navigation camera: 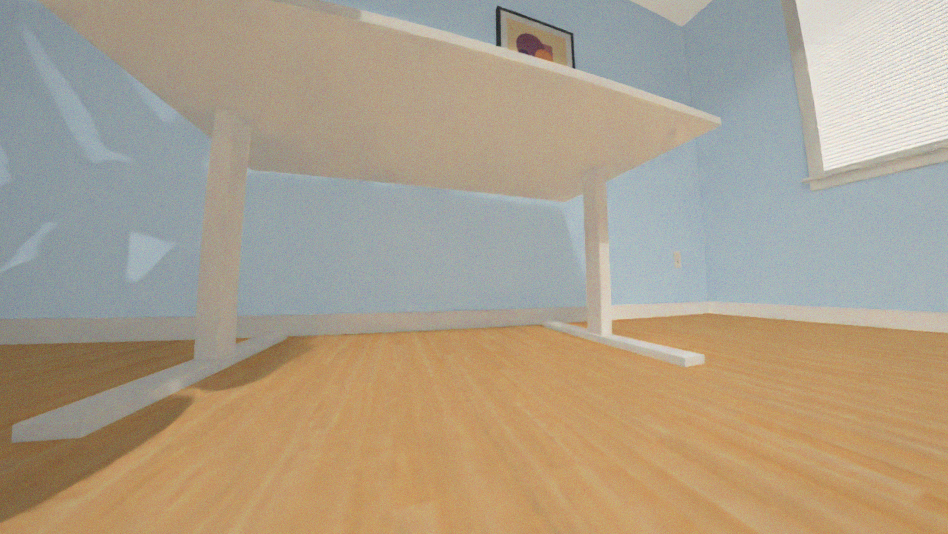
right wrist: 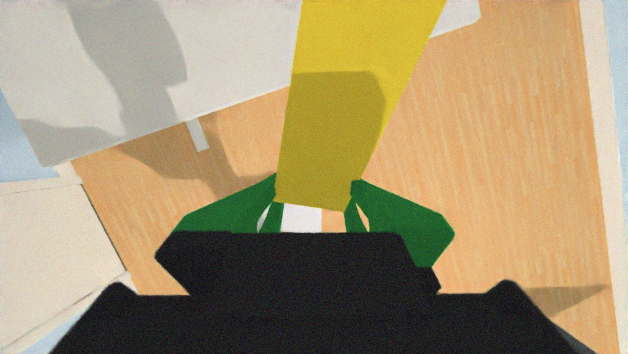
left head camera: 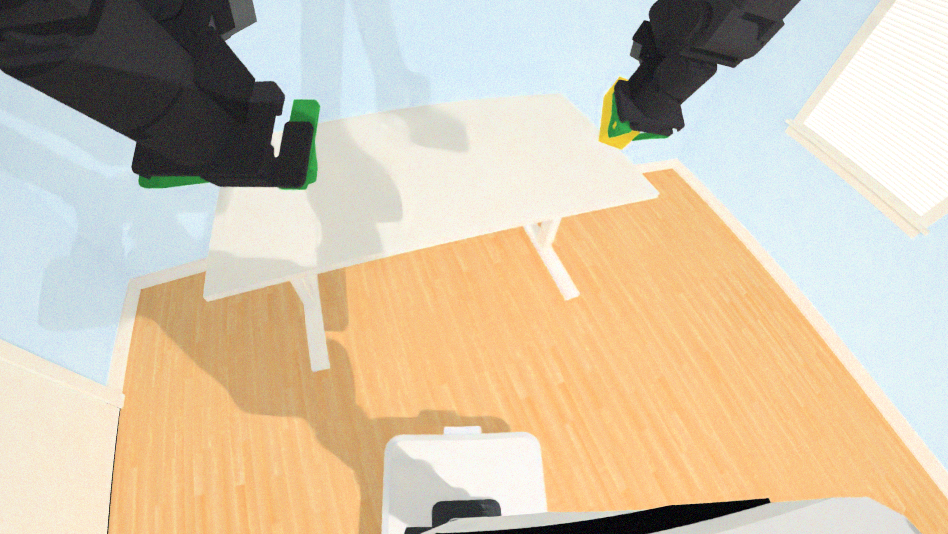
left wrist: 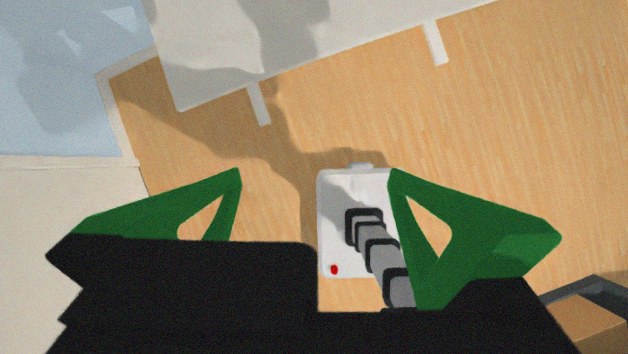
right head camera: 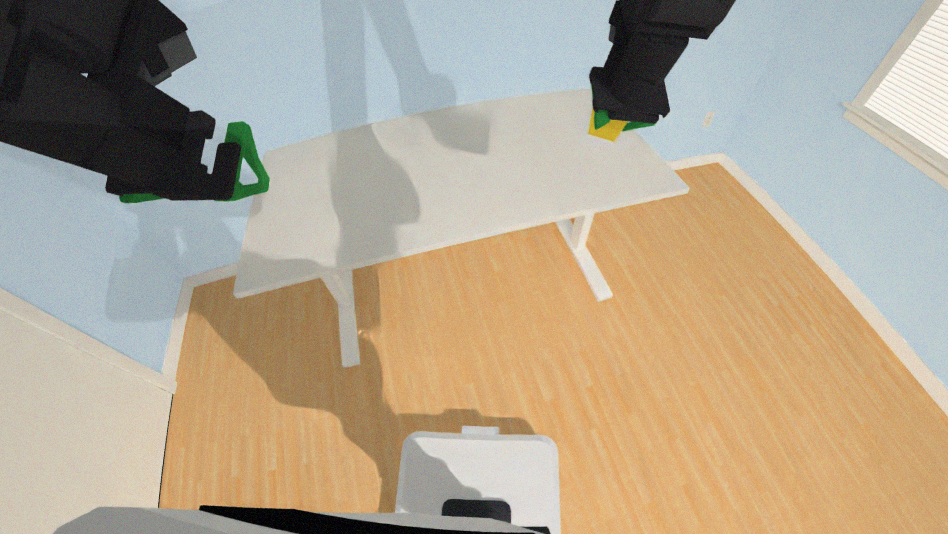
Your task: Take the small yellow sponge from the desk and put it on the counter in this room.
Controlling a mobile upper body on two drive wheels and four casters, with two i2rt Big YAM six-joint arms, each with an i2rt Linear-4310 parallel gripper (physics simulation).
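Frame: origin at the left arm's base, x ahead, y left, z up, level; metres.
Where they show: left gripper, between the fingertips: [left head camera: 266,174] [left wrist: 314,176] [right head camera: 230,186]; right gripper, between the fingertips: [right wrist: 313,176] [left head camera: 620,135] [right head camera: 609,126].
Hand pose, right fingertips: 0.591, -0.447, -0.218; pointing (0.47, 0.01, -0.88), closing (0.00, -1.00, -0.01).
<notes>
After its pixels a point has its place, as x, y, z.
The small yellow sponge [left head camera: 616,139] {0.594, -0.444, -0.228} [right head camera: 606,131] {0.594, -0.446, -0.228} [right wrist: 340,100] {0.630, -0.459, -0.165} is between the fingers of my right gripper [left head camera: 631,131] {0.591, -0.447, -0.218} [right head camera: 620,124] {0.591, -0.447, -0.218} [right wrist: 313,176] {0.591, -0.447, -0.218}, which is shut on it and holds it in the air. In the head views it appears near the far right end of the white desk [left head camera: 477,165] {1.104, -0.275, -0.690} [right head camera: 510,179] {1.025, -0.318, -0.690} [left wrist: 205,45] {0.775, 0.387, -0.690} [right wrist: 240,50] {0.927, -0.214, -0.690} [navigation camera: 411,99] {0.920, -0.051, -0.715}. My left gripper [left head camera: 235,179] [right head camera: 192,192] [left wrist: 314,176] {0.356, 0.004, -0.128} is open and empty, at the desk's left end in the head views. I cannot tell whether the pale cream surface [left head camera: 53,424] {0.231, 1.300, -1.092} [right head camera: 79,411] {0.161, 1.276, -0.944} [left wrist: 65,210] {0.166, 1.278, -0.878} [right wrist: 50,240] {0.057, 1.241, -1.131} at the left is the counter.
The desk stands by a blue wall on white legs [left head camera: 315,331] [navigation camera: 222,238] {0.933, 0.447, -1.072} with long feet. My white base [left head camera: 464,464] {0.218, -0.225, -1.150} [right head camera: 480,464] {0.218, -0.232, -1.150} [left wrist: 337,190] {0.207, -0.082, -1.150} is in front of it. A window [left head camera: 888,119] {1.302, -2.291, -0.304} [navigation camera: 882,86] {1.395, -2.260, -0.204} is at the right. A brown box [left wrist: 580,315] {-0.655, -1.654, -1.186} shows at the lower right in the left wrist view.
</notes>
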